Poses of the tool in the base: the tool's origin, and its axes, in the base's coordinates. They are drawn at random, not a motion.
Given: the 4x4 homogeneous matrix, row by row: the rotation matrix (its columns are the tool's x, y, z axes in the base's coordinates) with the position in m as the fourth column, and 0 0 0 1 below. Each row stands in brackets.
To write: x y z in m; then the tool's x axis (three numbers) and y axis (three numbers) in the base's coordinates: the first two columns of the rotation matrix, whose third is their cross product. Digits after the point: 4 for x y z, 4 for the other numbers. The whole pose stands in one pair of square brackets.
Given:
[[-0.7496 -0.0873 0.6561 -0.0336], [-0.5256 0.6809 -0.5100 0.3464], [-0.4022 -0.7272 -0.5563 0.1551], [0 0 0 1]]
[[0.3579 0.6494 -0.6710 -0.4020], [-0.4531 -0.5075 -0.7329 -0.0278], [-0.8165 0.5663 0.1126 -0.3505], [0 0 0 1]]
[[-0.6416 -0.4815 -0.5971 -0.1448], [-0.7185 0.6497 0.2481 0.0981], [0.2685 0.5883 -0.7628 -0.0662], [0 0 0 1]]
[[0.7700 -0.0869 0.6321 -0.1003], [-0.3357 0.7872 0.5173 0.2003], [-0.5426 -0.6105 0.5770 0.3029], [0 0 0 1]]
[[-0.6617 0.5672 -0.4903 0.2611], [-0.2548 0.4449 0.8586 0.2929], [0.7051 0.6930 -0.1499 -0.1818], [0 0 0 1]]
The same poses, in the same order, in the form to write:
[-0.0336 0.3464 0.1551 -0.7496 -0.5256 -0.4022 -0.0873 0.6809 -0.7272]
[-0.4020 -0.0278 -0.3505 0.3579 -0.4531 -0.8165 0.6494 -0.5075 0.5663]
[-0.1448 0.0981 -0.0662 -0.6416 -0.7185 0.2685 -0.4815 0.6497 0.5883]
[-0.1003 0.2003 0.3029 0.7700 -0.3357 -0.5426 -0.0869 0.7872 -0.6105]
[0.2611 0.2929 -0.1818 -0.6617 -0.2548 0.7051 0.5672 0.4449 0.6930]

